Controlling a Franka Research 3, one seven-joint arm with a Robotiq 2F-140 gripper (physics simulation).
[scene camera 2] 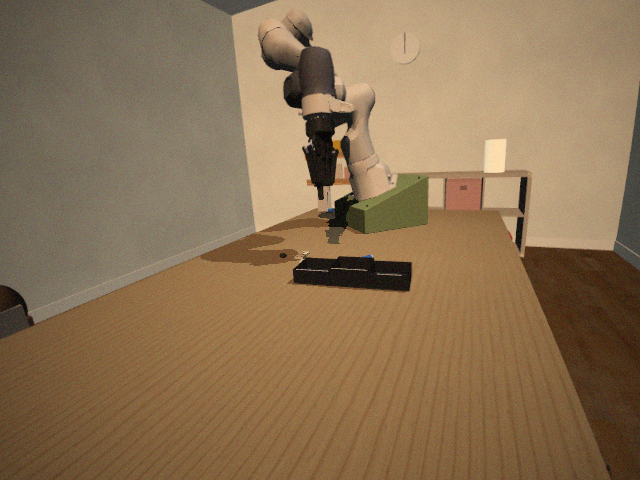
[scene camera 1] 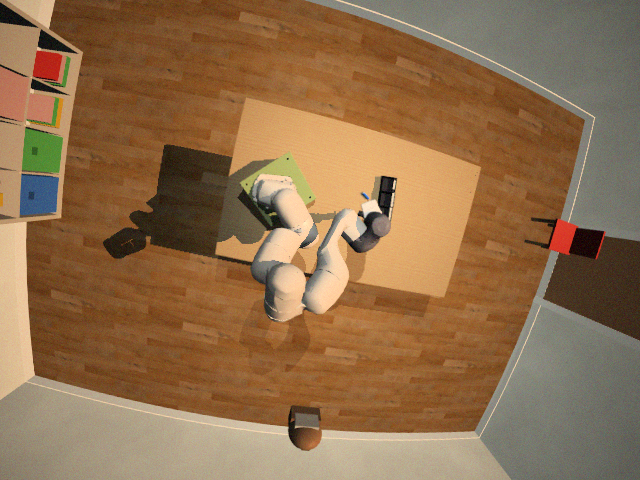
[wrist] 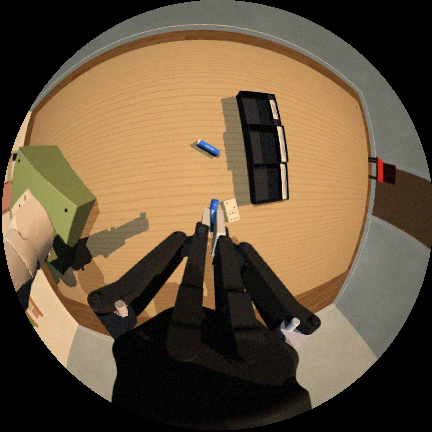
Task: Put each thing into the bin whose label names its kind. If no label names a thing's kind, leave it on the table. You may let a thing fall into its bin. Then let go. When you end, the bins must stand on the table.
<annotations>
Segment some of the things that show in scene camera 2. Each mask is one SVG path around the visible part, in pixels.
My gripper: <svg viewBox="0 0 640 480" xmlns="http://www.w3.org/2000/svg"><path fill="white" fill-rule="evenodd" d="M315 118L305 123L306 136L309 137L308 144L302 147L302 150L306 156L311 182L317 187L318 212L327 212L328 209L332 209L330 186L335 182L339 150L334 149L332 136L335 134L334 121L330 118Z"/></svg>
A three joined black bins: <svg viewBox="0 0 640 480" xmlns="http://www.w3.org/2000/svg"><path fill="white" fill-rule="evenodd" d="M293 269L294 283L410 291L412 278L412 262L374 261L374 258L371 257L305 258Z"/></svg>
</annotations>
